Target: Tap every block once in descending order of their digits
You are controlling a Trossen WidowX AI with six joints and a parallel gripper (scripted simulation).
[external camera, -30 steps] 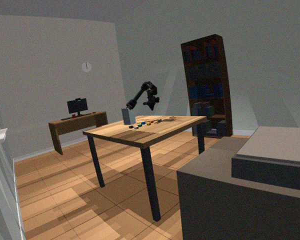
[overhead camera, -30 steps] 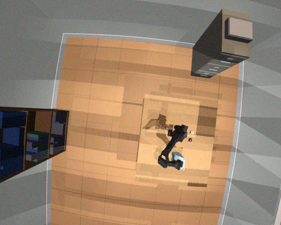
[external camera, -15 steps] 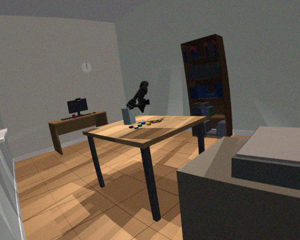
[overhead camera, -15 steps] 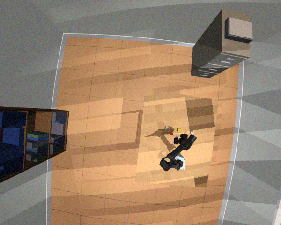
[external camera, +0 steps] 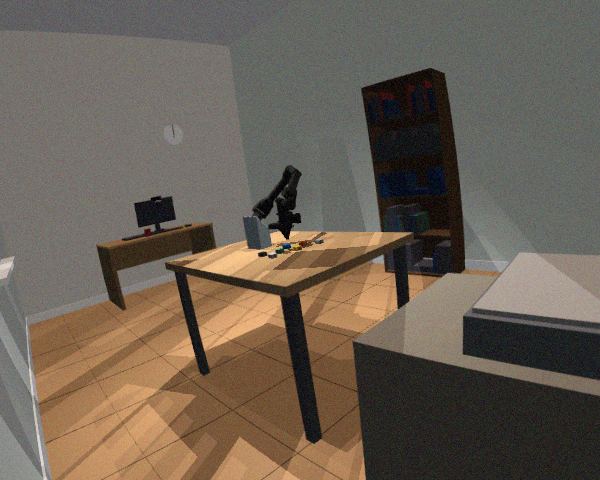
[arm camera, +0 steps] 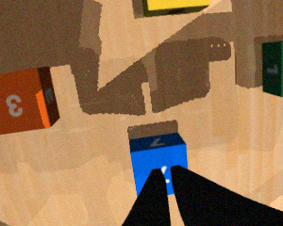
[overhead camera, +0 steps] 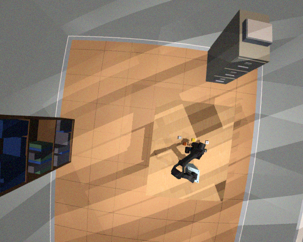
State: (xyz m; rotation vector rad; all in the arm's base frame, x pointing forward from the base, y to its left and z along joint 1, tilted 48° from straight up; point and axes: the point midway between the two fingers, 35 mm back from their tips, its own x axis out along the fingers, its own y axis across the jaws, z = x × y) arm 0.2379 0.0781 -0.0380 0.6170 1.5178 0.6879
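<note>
My gripper tip is 1 cm past the blue block and 4 cm above it. From my gripper tip the other things lie so: orange block: 4 cm ahead, 7 cm to the left, 4 cm below; yellow block: 9 cm ahead, 2 cm to the right, 4 cm below; green block: 4 cm ahead, 9 cm to the right, 4 cm below.
</note>
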